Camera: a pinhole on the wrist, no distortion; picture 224 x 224 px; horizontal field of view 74.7 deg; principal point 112.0 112.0 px. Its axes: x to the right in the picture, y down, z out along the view. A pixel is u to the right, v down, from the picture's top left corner.
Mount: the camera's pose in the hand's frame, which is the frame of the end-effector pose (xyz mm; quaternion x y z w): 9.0 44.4 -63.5 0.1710 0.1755 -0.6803 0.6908
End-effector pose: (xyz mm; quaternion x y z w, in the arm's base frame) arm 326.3 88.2 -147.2 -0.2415 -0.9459 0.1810 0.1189
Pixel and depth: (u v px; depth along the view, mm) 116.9 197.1 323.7
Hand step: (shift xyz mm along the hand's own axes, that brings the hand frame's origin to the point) 200.0 -115.9 215.7
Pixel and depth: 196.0 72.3 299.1
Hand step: -66.8 -249.6 118.6
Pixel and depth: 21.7 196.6 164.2
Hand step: 104.0 56.8 128.7
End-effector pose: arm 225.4 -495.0 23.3 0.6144 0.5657 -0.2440 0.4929
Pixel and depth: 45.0 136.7 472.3
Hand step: 90.3 11.0 454.3
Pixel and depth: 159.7 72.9 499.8
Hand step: -117.2 -338.1 299.4
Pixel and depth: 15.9 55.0 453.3
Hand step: -166.4 87.4 476.8
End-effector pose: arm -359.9 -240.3 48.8 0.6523 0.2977 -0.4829 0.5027
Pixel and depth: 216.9 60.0 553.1
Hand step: -176.5 -569.3 235.8
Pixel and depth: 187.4 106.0 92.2
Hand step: 6.7 -41.1 -4.9
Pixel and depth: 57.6 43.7 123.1
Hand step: -47.7 25.2 66.6
